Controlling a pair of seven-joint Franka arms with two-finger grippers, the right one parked.
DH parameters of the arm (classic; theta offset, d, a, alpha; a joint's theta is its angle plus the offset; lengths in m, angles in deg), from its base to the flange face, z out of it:
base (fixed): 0 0 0 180
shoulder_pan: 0 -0.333 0 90
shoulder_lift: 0 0 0 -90
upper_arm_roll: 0 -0.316 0.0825 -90
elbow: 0 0 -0.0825 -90
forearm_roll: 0 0.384 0 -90
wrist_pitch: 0 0 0.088 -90
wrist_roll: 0 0.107 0 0
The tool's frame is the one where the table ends.
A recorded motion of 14 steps. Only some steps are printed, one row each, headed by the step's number.
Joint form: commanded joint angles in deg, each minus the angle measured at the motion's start. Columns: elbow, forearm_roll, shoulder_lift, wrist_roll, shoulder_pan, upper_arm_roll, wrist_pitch.
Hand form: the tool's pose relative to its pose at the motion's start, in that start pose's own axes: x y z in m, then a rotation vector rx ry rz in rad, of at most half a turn. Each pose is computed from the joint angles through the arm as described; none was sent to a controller.
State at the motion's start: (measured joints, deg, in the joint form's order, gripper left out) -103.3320 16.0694 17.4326 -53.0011 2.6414 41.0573 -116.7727
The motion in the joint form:
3: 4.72 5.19 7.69 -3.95 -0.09 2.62 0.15
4: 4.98 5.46 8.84 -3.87 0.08 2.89 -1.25
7: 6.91 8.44 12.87 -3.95 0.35 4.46 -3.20
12: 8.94 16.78 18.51 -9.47 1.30 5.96 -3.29
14: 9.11 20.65 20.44 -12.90 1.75 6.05 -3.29
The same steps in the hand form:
3: 0.0127 0.0220 0.0244 -0.0121 -0.0152 -0.0085
4: 0.0130 0.0279 0.0296 -0.0336 -0.0155 0.0006
7: 0.0150 0.0449 0.0426 -0.0678 -0.0078 0.0393
12: 0.0137 0.0620 0.0727 -0.0370 0.0251 0.0355
14: 0.0123 0.0655 0.0887 -0.0122 0.0460 0.0167

